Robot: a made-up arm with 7 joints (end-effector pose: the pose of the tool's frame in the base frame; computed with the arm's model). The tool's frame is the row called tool.
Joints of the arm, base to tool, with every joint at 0 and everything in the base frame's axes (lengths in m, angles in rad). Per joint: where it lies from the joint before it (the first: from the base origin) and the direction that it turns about. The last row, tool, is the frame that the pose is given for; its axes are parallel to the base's.
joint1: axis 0 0.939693 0.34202 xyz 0.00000 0.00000 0.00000
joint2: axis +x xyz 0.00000 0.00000 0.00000
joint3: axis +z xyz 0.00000 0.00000 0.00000
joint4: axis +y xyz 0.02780 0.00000 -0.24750
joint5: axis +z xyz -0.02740 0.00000 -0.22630
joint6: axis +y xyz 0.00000 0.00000 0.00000
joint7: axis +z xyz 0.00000 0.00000 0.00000
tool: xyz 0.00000 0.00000 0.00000
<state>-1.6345 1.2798 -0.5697 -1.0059 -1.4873 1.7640 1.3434</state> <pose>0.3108 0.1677 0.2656 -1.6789 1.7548 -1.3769</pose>
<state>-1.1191 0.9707 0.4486 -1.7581 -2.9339 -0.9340 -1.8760</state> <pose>0.2123 0.1595 0.2205 -0.8075 -2.2302 0.8153</pose>
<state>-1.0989 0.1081 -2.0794 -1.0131 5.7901 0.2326 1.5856</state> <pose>0.2542 -0.1684 -0.3188 -0.2237 -0.8403 -1.5398</pose>
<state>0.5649 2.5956 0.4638 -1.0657 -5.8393 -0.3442 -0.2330</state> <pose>0.3279 0.1680 0.2337 1.6713 -0.9554 -1.8919</pose>
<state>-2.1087 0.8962 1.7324 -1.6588 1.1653 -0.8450 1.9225</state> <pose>0.0953 0.3240 0.1275 0.6102 -0.1815 0.8589</pose>
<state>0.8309 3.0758 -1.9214 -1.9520 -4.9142 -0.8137 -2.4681</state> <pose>0.0008 0.2321 0.2080 -0.1763 1.3869 -2.6193</pose>
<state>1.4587 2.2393 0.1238 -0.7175 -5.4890 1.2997 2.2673</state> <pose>0.1715 0.4300 0.0113 2.0414 -1.2222 1.3120</pose>
